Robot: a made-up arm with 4 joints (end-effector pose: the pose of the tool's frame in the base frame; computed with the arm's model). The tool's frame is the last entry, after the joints. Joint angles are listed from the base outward.
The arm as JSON. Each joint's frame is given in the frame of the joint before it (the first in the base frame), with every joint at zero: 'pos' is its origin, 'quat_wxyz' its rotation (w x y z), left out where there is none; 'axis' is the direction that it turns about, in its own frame. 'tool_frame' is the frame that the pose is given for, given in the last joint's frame.
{
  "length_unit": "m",
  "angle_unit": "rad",
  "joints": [
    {
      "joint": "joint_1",
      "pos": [
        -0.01,
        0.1,
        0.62
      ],
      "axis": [
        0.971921,
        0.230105,
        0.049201
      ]
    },
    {
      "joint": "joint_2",
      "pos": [
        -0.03,
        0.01,
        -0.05
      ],
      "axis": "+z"
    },
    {
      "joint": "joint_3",
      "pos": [
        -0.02,
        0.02,
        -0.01
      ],
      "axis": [
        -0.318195,
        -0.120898,
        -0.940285
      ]
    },
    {
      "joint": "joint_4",
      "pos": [
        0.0,
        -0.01,
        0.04
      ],
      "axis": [
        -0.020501,
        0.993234,
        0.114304
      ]
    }
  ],
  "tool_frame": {
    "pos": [
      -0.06,
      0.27,
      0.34
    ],
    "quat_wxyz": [
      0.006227,
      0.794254,
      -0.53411,
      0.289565
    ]
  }
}
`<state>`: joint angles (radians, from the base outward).
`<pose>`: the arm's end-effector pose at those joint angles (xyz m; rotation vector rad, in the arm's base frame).
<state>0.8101 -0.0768 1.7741 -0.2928</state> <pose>0.3339 0.2149 0.8299 0.5722 -2.1663 0.4017</pose>
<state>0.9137 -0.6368 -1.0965 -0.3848</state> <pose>-0.1953 -0.1386 0.9338 -1.4487 1.3042 0.0395</pose>
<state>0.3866 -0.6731 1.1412 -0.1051</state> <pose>0.3359 0.1841 0.8389 0.4350 -2.2645 0.4017</pose>
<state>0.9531 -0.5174 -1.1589 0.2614</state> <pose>-0.0226 -0.1504 0.9609 -1.9266 0.6754 0.3720</pose>
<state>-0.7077 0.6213 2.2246 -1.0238</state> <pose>0.2509 0.3235 0.3523 -0.6008 -0.5980 2.5600</pose>
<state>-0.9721 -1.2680 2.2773 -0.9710</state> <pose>0.1622 -0.1585 0.8984 -1.9550 -0.4819 0.5955</pose>
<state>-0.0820 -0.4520 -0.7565 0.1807</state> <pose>-0.0994 0.3166 0.9799 -2.7203 1.3136 -0.5150</pose>
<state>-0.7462 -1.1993 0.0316 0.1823</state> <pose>0.1813 0.4162 0.8105 0.7057 -2.2303 1.3427</pose>
